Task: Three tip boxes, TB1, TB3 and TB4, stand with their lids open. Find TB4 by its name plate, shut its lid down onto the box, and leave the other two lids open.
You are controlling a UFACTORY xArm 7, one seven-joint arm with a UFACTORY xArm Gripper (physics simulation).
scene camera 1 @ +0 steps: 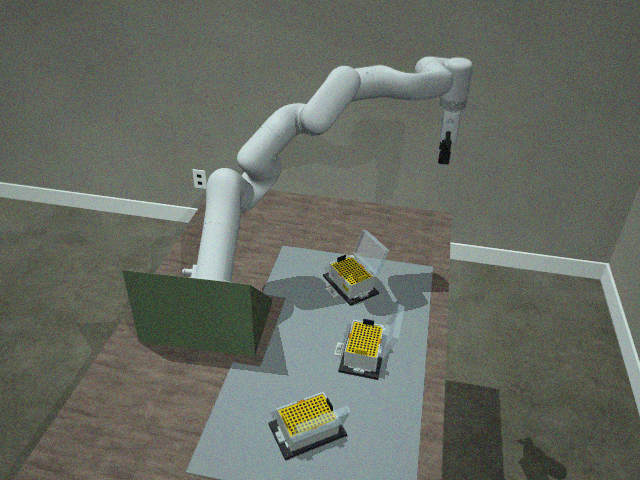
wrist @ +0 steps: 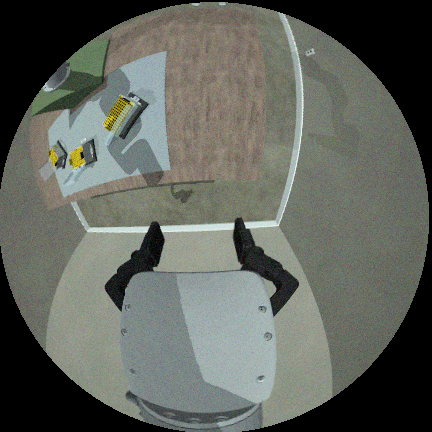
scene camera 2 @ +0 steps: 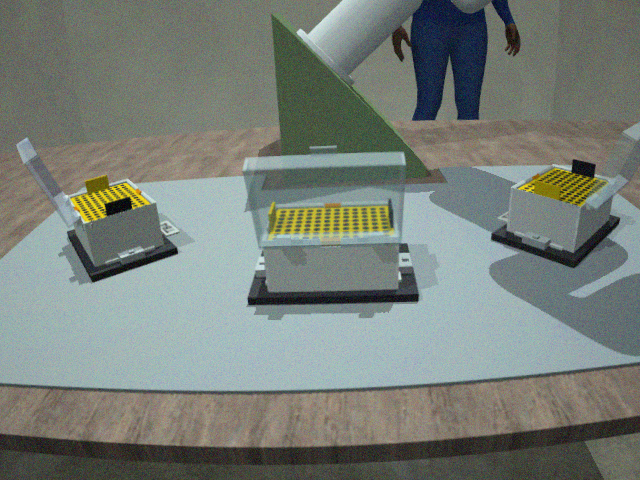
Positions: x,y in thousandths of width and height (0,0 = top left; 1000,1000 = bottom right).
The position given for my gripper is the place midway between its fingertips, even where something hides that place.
In view: my gripper (scene camera 1: 693,326), a grey-blue mat (scene camera 2: 762,649), a box (scene camera 2: 602,572), a box (scene camera 1: 551,614) and a box (scene camera 2: 179,509).
My gripper also shows in the wrist view (wrist: 455,529). The grey-blue mat shows as well in scene camera 1 (scene camera 1: 601,886) and in the wrist view (wrist: 334,346).
